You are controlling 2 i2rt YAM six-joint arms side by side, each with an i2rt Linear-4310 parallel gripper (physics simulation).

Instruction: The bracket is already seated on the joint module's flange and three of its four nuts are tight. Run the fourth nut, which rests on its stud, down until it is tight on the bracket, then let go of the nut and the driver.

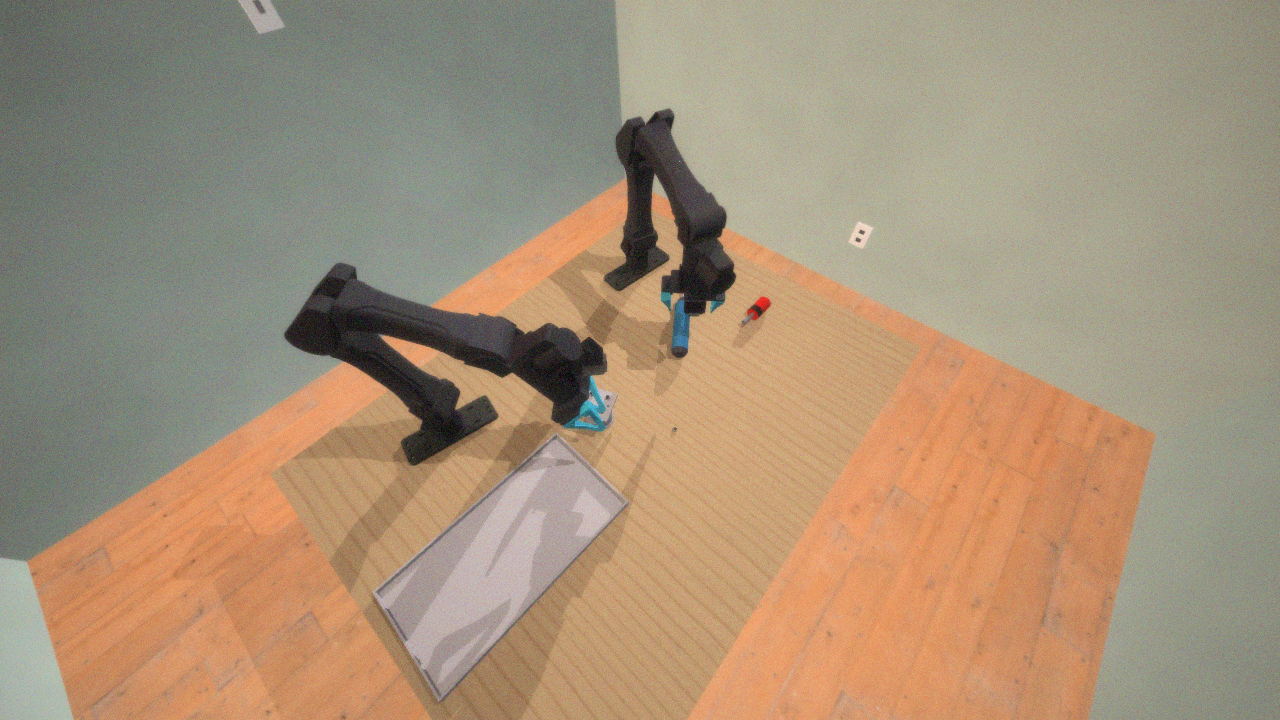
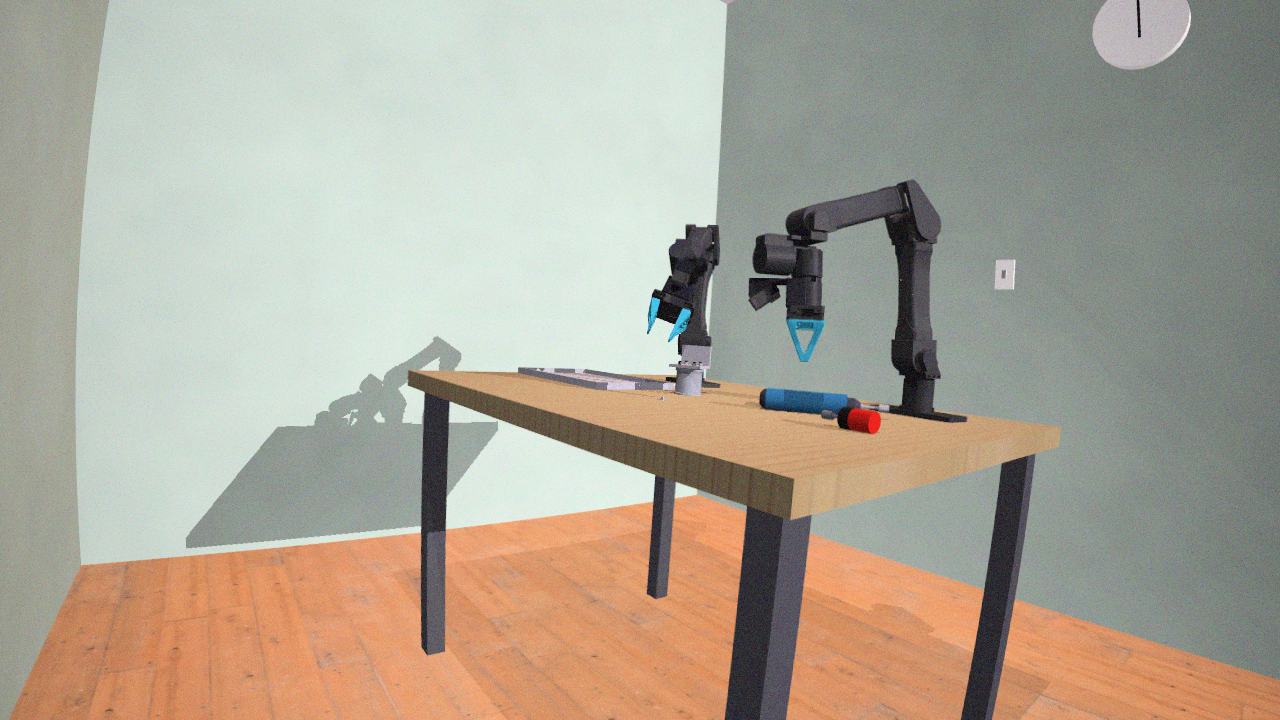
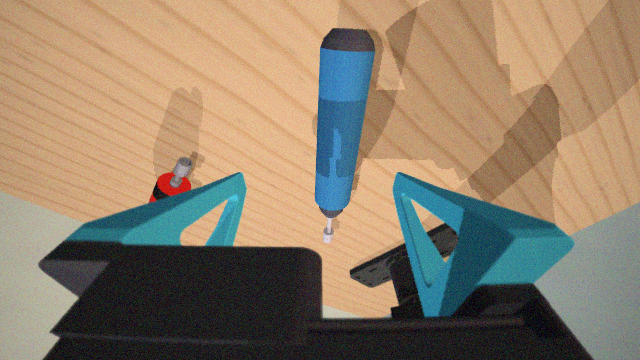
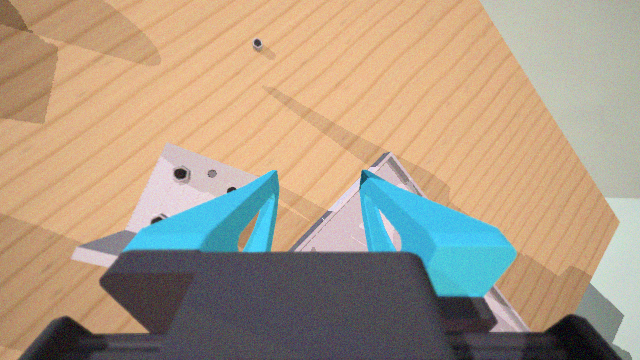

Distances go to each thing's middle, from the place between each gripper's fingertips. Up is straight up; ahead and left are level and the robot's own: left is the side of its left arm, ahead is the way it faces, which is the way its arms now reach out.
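The blue driver (image 2: 773, 399) sits 8 cm below my left hand, 3 cm behind it and 2 cm to the left of it. The red-handled tool (image 2: 848, 418) is 16 cm to the left of my left hand, 10 cm ahead of it and 8 cm below it. Counted from that same left hand, the l-shaped bracket (image 4: 163, 194) is 32 cm to the right of it, 2 cm behind it and 2 cm below it, and the grey joint module (image 2: 688, 381) is 32 cm to the right of it as well, 2 cm behind it but 6 cm below it.
From my right hand, I find the l-shaped bracket 60 mm behind, 40 mm to the left of it and 40 mm below it. The grey joint module is 60 mm behind my right hand and 40 mm to the left of it, at 90 mm below it. The blue driver is 380 mm to the left of my right hand, 80 mm behind it and 100 mm below it, whereas the shallow white tray (image 1: 452, 602) is 270 mm to the right of my right hand, 120 mm below it and 10 mm behind it.
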